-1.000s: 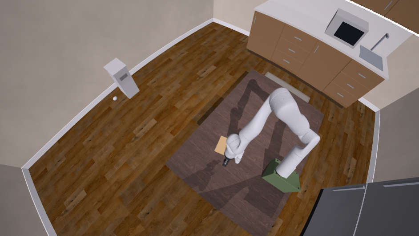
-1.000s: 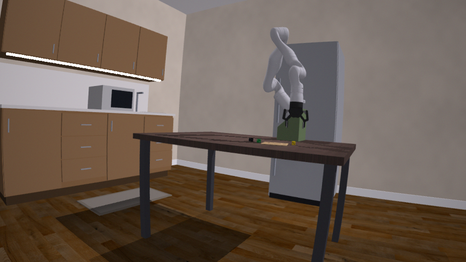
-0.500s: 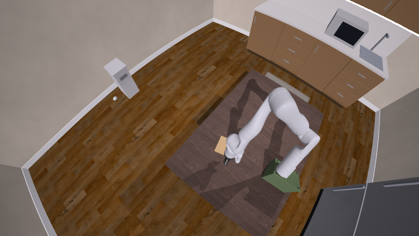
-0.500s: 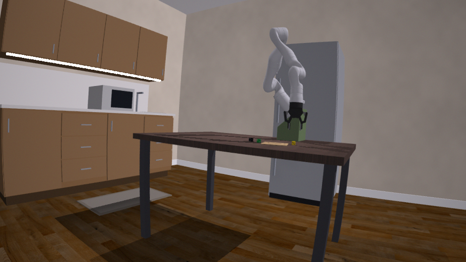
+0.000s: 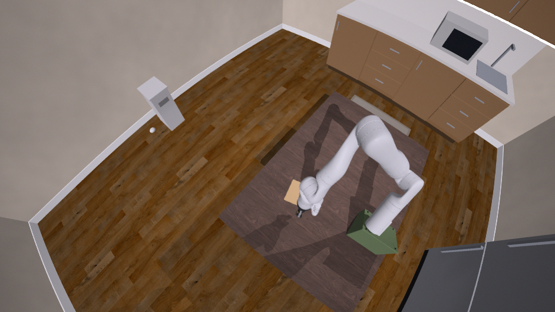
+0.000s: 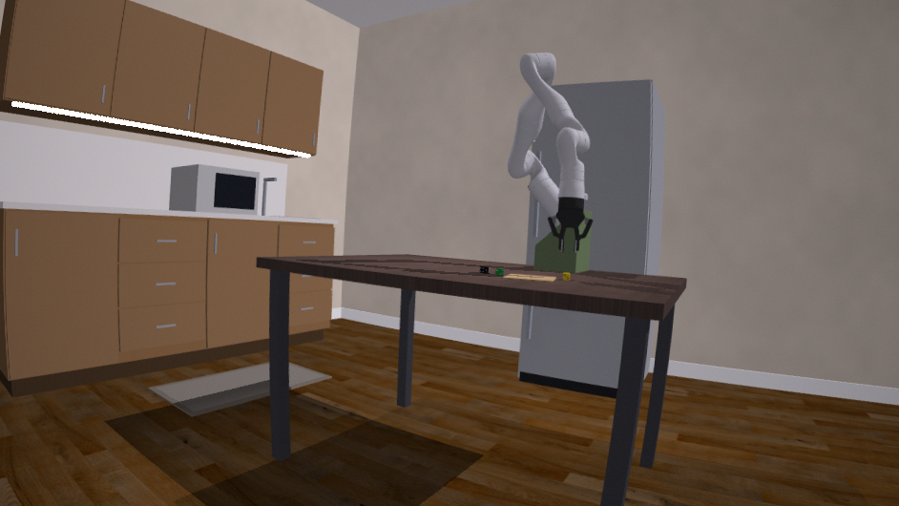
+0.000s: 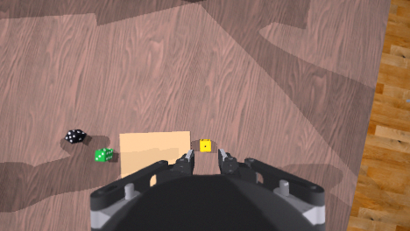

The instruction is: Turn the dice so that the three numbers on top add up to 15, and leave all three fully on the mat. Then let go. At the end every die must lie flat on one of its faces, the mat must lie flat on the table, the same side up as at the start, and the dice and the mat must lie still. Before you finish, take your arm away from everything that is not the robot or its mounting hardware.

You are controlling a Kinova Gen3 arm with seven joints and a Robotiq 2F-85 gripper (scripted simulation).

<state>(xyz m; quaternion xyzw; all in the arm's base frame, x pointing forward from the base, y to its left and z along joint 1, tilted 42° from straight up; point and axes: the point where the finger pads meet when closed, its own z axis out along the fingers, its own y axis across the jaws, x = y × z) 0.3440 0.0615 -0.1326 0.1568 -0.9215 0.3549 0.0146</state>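
My gripper is now 90 mm above the yellow die. The rest, counted from my hand: black die 250 mm to the right, 90 mm below, 60 mm ahead; green die 190 mm to the right, 90 mm below, 70 mm ahead; tan mat 100 mm below, 80 mm to the right, 70 mm ahead.
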